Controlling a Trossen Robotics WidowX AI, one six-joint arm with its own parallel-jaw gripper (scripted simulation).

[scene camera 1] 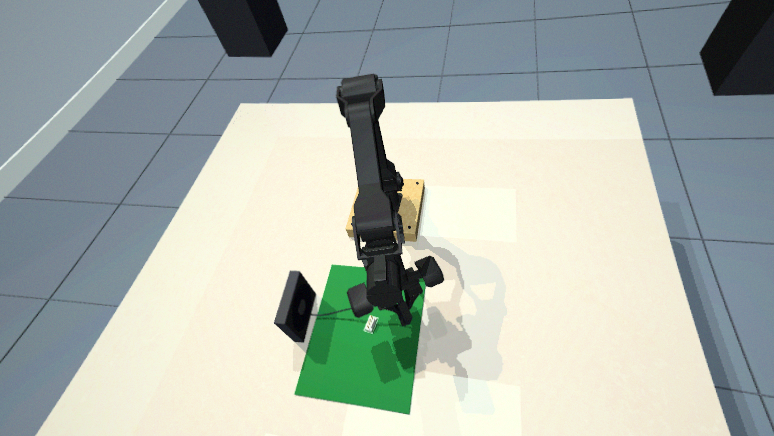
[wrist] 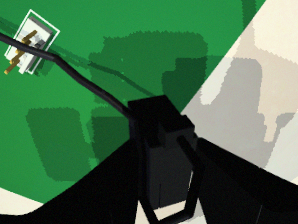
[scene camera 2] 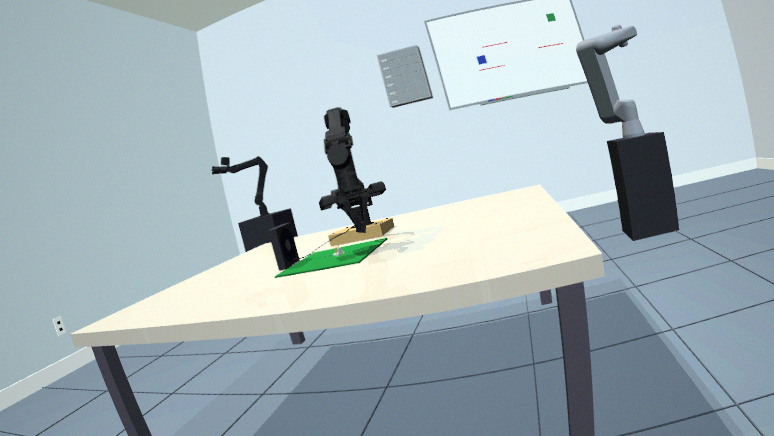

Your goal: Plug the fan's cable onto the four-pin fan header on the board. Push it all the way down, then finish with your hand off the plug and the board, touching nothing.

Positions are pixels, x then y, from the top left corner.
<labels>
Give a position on a black plug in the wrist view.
168, 172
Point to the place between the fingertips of my gripper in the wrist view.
165, 148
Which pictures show my gripper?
Scene camera 1, the wrist view and scene camera 2: all of them.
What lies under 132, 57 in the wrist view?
A green board.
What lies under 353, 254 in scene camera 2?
A green board.
</labels>
